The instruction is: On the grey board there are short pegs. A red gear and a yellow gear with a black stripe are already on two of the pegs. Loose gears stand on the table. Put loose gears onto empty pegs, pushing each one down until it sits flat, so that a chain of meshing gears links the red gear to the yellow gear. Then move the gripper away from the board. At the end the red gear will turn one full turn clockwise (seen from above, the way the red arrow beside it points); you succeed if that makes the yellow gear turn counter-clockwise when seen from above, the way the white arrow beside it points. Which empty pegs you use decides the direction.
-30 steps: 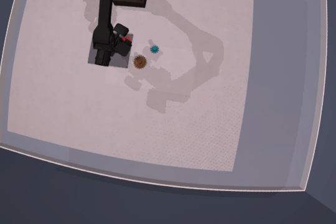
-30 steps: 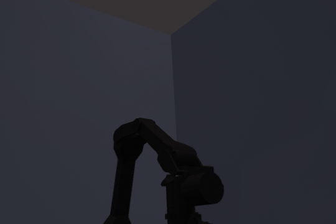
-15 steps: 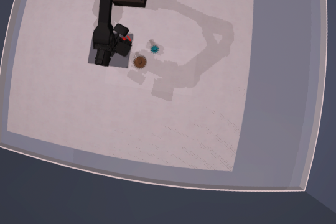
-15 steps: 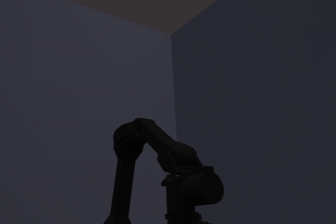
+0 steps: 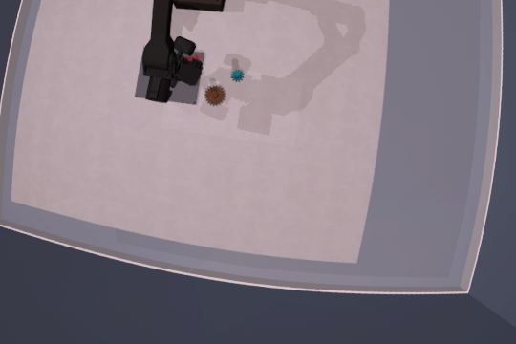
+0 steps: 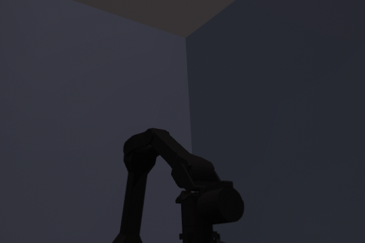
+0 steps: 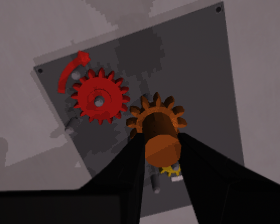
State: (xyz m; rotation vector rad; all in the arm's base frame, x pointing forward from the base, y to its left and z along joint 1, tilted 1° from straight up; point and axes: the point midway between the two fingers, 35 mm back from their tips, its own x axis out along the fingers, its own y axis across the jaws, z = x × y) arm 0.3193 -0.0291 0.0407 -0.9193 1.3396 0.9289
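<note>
Right now the teal gear is 20 mm behind my gripper tip, 180 mm to the left of it and 70 mm below it. Also, from my gripper tip: yellow gear 70 mm to the right, 70 mm below; then orange gear 10 mm below; then red arrow 60 mm behind, 50 mm to the left, 80 mm below.
</note>
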